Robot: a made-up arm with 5 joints.
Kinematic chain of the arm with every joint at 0, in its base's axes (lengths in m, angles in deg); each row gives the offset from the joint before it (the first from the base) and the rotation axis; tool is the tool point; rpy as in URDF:
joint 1: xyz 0 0 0.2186 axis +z
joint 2: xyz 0 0 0 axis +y
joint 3: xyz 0.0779 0 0.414 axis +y
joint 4: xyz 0.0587 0 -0.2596 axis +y
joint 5: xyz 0.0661 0 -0.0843 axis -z
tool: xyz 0 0 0 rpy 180 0 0
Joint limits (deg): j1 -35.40..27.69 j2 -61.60..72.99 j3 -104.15..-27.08 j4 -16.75..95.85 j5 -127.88..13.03
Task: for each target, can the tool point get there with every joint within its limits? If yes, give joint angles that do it. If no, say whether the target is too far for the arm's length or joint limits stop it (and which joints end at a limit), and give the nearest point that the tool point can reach.
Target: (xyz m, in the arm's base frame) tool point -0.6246 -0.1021 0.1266
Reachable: no: joint limits stop it (at a limit: joint 2, joint 3, joint 4) | nearest point -0.0110 -0.0018 0.4448 | short by 0.698 m
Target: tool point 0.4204 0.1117 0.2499
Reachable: yes | joints 14.88 23.74 -45.00 32.62 -108.91
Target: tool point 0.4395 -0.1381 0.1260
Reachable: yes | joints -17.44 41.58 -49.88 28.99 -84.36
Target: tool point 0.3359 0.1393 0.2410
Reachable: yes | joints 22.52 23.34 -44.27 69.51 -12.70
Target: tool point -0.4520 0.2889 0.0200
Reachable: no: joint limits stop it (at a limit: joint 1, joint 2, joint 3) | nearest point 0.1470 0.0772 0.0380 | short by 0.636 m
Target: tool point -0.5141 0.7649 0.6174
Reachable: no: too far | nearest point -0.3178 0.2258 0.8314 | short by 0.612 m
